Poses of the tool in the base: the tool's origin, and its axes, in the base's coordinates. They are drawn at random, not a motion.
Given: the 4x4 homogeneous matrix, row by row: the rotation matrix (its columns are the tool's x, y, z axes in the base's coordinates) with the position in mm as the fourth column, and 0 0 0 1 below. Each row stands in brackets.
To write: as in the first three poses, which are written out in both.
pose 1, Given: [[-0.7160, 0.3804, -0.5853, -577.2], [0.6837, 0.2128, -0.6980, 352.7], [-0.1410, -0.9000, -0.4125, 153.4], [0, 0, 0, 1]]
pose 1, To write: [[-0.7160, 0.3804, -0.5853, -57.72], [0.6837, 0.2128, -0.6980, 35.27], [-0.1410, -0.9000, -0.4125, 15.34], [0, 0, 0, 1]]
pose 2, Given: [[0.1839, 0.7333, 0.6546, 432.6], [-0.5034, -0.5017, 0.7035, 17.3], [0.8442, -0.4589, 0.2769, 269.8], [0, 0, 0, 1]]
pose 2, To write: [[0.1839, 0.7333, 0.6546, 43.26], [-0.5034, -0.5017, 0.7035, 1.73], [0.8442, -0.4589, 0.2769, 26.98], [0, 0, 0, 1]]
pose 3, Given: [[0.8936, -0.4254, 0.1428, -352.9], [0.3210, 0.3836, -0.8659, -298.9], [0.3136, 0.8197, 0.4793, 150.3], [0, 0, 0, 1]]
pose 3, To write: [[0.8936, -0.4254, 0.1428, -35.29], [0.3210, 0.3836, -0.8659, -29.89], [0.3136, 0.8197, 0.4793, 15.03], [0, 0, 0, 1]]
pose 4, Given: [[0.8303, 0.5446, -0.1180, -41.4], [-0.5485, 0.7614, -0.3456, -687.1], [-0.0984, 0.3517, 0.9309, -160.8], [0, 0, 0, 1]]
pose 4, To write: [[0.8303, 0.5446, -0.1180, -4.14], [-0.5485, 0.7614, -0.3456, -68.71], [-0.0984, 0.3517, 0.9309, -16.08], [0, 0, 0, 1]]
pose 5, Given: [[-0.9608, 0.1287, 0.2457, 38.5], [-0.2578, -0.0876, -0.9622, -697.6], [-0.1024, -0.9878, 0.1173, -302.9], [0, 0, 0, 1]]
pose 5, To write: [[-0.9608, 0.1287, 0.2457, 3.85], [-0.2578, -0.0876, -0.9622, -69.76], [-0.1024, -0.9878, 0.1173, -30.29], [0, 0, 0, 1]]
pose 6, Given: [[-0.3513, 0.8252, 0.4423, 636.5], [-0.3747, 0.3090, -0.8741, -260.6], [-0.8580, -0.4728, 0.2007, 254.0], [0, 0, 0, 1]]
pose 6, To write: [[-0.3513, 0.8252, 0.4423, 63.65], [-0.3747, 0.3090, -0.8741, -26.06], [-0.8580, -0.4728, 0.2007, 25.40], [0, 0, 0, 1]]
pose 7, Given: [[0.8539, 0.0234, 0.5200, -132.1], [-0.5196, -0.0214, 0.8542, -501.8], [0.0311, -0.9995, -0.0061, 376.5], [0, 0, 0, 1]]
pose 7, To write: [[0.8539, 0.0234, 0.5200, -13.21], [-0.5196, -0.0214, 0.8542, -50.18], [0.0311, -0.9995, -0.0061, 37.65], [0, 0, 0, 1]]
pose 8, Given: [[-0.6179, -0.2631, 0.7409, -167.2], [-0.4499, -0.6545, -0.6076, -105.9], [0.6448, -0.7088, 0.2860, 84.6], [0, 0, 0, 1]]
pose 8, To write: [[-0.6179, -0.2631, 0.7409, -16.72], [-0.4499, -0.6545, -0.6076, -10.59], [0.6448, -0.7088, 0.2860, 8.46], [0, 0, 0, 1]]
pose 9, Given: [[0.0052, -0.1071, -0.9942, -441.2], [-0.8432, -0.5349, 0.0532, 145.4], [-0.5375, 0.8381, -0.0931, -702.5], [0, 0, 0, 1]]
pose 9, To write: [[0.0052, -0.1071, -0.9942, -44.12], [-0.8432, -0.5349, 0.0532, 14.54], [-0.5375, 0.8381, -0.0931, -70.25], [0, 0, 0, 1]]
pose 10, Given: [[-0.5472, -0.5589, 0.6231, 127.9], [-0.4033, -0.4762, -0.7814, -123.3], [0.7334, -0.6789, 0.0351, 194.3], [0, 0, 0, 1]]
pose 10, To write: [[-0.5472, -0.5589, 0.6231, 12.79], [-0.4033, -0.4762, -0.7814, -12.33], [0.7334, -0.6789, 0.0351, 19.43], [0, 0, 0, 1]]
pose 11, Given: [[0.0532, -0.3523, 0.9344, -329.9], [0.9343, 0.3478, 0.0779, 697.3], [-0.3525, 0.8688, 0.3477, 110.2], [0, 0, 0, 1]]
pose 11, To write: [[0.0532, -0.3523, 0.9344, -32.99], [0.9343, 0.3478, 0.0779, 69.73], [-0.3525, 0.8688, 0.3477, 11.02], [0, 0, 0, 1]]
